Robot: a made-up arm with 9 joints.
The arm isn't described. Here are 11 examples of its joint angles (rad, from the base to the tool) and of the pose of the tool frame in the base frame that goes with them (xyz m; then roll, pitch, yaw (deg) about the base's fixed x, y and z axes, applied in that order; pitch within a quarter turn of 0, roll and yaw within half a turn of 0).
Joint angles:
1: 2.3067 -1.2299 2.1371 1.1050 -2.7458 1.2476 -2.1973 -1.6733 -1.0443
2: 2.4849 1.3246 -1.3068 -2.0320 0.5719 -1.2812 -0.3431 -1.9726 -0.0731
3: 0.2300 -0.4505 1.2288 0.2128 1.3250 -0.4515 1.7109 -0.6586 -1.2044
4: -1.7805 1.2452 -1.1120 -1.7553 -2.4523 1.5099 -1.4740 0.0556 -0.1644
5: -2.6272 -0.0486 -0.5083 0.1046 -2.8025 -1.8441 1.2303 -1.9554 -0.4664
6: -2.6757 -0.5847 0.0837 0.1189 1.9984 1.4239 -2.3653 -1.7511 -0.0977
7: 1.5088 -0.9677 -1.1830 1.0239 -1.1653 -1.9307 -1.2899 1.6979 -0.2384
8: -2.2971 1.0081 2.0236 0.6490 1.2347 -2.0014 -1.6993 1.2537 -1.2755
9: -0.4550 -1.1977 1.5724 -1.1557 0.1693 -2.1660 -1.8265 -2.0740 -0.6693
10: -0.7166 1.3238 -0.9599 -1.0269 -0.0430 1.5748 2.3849 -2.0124 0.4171
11: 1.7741 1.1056 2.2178 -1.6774 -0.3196 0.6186 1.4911 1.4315 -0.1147
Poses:
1: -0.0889 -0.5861 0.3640 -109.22 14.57 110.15
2: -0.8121 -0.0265 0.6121 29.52 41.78 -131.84
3: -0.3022 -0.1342 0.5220 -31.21 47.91 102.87
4: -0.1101 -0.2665 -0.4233 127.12 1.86 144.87
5: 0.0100 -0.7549 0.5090 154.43 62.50 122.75
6: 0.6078 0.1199 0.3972 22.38 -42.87 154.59
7: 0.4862 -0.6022 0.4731 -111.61 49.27 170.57
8: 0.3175 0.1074 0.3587 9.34 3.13 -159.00
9: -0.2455 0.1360 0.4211 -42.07 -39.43 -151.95
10: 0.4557 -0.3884 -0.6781 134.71 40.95 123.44
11: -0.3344 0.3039 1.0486 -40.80 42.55 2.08
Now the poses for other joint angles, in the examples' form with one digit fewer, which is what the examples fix.
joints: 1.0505 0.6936 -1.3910 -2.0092 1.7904 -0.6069 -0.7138 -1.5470 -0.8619
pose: 0.382 0.083 0.223 51.5 18.6 107.3
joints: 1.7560 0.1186 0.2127 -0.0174 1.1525 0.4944 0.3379 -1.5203 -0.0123
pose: -0.081 -0.213 0.285 -66.1 6.0 -174.3
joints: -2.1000 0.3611 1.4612 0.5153 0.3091 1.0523 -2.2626 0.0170 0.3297
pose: 0.318 -0.142 0.250 68.5 -23.8 98.4
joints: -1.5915 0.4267 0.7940 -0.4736 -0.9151 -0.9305 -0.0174 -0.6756 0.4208
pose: -0.129 0.424 -0.015 140.2 47.5 172.9
